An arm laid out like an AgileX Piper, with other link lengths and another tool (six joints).
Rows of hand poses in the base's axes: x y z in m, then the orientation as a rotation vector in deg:
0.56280, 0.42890, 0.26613, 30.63, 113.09, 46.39
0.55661, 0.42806, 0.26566, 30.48, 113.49, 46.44
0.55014, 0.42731, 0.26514, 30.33, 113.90, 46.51
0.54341, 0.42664, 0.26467, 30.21, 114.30, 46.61
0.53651, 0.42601, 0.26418, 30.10, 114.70, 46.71
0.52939, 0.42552, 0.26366, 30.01, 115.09, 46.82
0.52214, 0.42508, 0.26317, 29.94, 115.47, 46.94
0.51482, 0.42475, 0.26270, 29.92, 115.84, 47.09
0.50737, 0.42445, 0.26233, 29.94, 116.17, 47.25
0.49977, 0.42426, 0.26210, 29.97, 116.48, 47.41
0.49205, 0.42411, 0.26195, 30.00, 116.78, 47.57
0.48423, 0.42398, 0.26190, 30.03, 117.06, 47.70
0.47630, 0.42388, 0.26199, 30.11, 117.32, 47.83
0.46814, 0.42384, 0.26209, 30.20, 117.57, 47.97
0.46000, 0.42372, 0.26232, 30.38, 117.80, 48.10
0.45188, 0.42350, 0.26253, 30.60, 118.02, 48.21
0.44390, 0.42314, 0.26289, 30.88, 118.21, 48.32
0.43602, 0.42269, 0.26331, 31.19, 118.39, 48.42
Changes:
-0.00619, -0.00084, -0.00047, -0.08, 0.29, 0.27
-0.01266, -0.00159, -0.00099, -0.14, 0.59, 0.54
-0.01939, -0.00226, -0.00146, -0.17, 0.90, 0.81
-0.02629, -0.00289, -0.00195, -0.19, 1.21, 1.08
-0.03341, -0.00338, -0.00247, -0.20, 1.52, 1.33
-0.04066, -0.00382, -0.00296, -0.19, 1.83, 1.57
-0.04798, -0.00415, -0.00343, -0.14, 2.15, 1.79
-0.05543, -0.00445, -0.00380, -0.06, 2.46, 1.97
-0.06303, -0.00464, -0.00403, 0.03, 2.75, 2.15
-0.07075, -0.00479, -0.00418, 0.12, 3.03, 2.32
-0.07857, -0.00492, -0.00423, 0.18, 3.29, 2.46
-0.08650, -0.00502, -0.00414, 0.28, 3.56, 2.57
-0.09466, -0.00506, -0.00404, 0.38, 3.82, 2.68
-0.10280, -0.00518, -0.00381, 0.51, 4.10, 2.72
-0.11092, -0.00540, -0.00360, 0.65, 4.38, 2.72
-0.11890, -0.00576, -0.00324, 0.82, 4.66, 2.68
-0.12678, -0.00621, -0.00282, 0.99, 4.95, 2.62

